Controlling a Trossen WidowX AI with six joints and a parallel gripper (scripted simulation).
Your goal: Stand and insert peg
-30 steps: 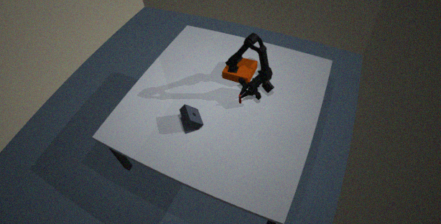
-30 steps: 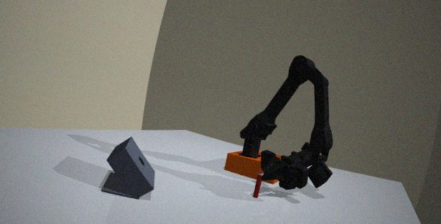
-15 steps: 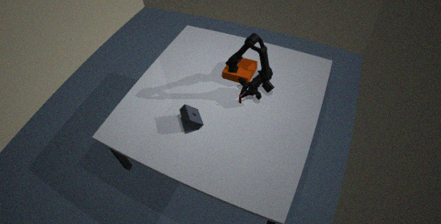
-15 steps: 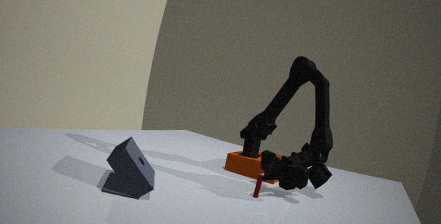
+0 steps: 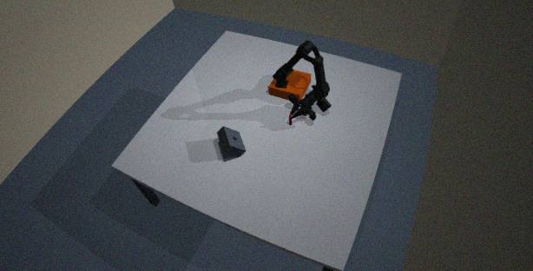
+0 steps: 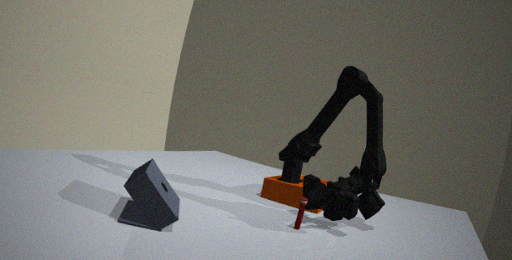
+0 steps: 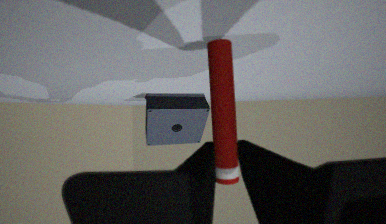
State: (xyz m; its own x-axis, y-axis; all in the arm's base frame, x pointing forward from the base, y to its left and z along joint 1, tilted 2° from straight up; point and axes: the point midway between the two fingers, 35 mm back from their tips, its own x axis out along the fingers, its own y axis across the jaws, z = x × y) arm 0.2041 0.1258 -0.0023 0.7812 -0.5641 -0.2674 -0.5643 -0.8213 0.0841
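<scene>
My gripper tip is now right at the red peg. Also, from my gripper tip: sloped panel 220 mm ahead, 250 mm to the right.
</scene>
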